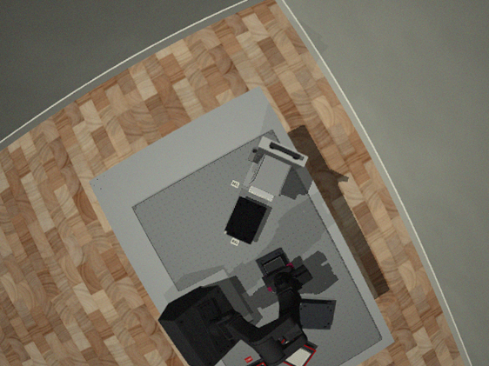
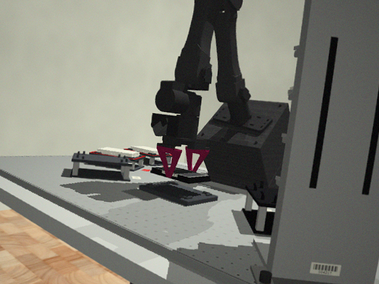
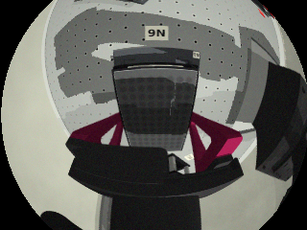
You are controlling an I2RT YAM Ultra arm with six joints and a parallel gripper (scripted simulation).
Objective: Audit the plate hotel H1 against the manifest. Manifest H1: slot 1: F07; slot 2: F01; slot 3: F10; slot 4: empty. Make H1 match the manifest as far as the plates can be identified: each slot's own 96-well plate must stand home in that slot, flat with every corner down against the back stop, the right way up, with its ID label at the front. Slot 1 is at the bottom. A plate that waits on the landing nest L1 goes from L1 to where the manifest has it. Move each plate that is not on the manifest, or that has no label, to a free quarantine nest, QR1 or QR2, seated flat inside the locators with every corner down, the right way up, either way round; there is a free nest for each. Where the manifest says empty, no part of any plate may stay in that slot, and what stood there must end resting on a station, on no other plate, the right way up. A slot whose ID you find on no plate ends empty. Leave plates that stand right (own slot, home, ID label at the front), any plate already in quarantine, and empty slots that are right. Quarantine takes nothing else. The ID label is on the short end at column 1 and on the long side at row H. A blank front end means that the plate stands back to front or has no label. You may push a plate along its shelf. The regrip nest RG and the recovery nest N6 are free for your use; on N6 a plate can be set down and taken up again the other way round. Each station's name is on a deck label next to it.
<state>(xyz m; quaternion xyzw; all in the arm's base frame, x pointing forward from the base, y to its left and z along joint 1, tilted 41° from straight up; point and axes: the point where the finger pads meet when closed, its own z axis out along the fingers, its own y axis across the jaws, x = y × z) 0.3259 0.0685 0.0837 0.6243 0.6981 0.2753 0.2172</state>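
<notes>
The N6 deck label is 20 mm ahead of my hand, 110 mm to the right of it and 60 mm below it. From my hand the other things lie so: dark 96-well plate right at my hand; then H1 deck label 60 mm behind, 410 mm to the left, 60 mm below; then grey hotel back wall 100 mm ahead, 440 mm to the left, 140 mm above.
</notes>
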